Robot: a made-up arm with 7 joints.
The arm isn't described. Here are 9 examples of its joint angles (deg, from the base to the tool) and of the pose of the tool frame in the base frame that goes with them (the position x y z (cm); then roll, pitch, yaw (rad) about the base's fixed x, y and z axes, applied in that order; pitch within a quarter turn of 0, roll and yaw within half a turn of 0).
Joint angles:
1: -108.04 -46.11 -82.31 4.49 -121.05 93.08 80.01
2: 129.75 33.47 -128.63 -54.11 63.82 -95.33 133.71
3: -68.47 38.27 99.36 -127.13 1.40 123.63 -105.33
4: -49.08 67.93 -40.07 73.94 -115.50 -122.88 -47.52
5: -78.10 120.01 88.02 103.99 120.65 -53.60 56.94
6: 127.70 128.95 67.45 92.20 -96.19 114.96 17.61
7: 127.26 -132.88 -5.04 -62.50 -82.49 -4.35 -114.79
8: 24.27 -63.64 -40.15 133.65 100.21 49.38 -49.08
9: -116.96 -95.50 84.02 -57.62 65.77 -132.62 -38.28
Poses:
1: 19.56 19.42 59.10 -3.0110 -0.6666 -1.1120
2: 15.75 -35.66 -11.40 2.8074 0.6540 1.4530
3: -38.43 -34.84 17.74 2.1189 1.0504 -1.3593
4: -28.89 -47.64 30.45 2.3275 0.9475 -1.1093
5: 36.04 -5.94 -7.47 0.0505 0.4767 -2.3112
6: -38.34 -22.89 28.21 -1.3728 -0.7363 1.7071
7: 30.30 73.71 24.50 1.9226 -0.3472 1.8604
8: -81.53 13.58 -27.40 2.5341 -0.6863 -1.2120
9: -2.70 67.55 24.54 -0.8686 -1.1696 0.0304
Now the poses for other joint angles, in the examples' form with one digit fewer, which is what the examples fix.
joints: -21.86 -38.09 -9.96 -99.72 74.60 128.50 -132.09
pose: -30.6 34.5 47.1 1.542 0.397 2.137
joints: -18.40 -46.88 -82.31 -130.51 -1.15 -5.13 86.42
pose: -61.8 32.4 57.3 2.934 -0.057 -1.758
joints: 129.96 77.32 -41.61 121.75 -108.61 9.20 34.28
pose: -37.4 -41.8 -2.4 2.524 -1.209 -1.536
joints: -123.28 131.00 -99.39 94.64 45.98 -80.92 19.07
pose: -27.5 -2.5 -62.8 -2.961 -1.262 -2.205
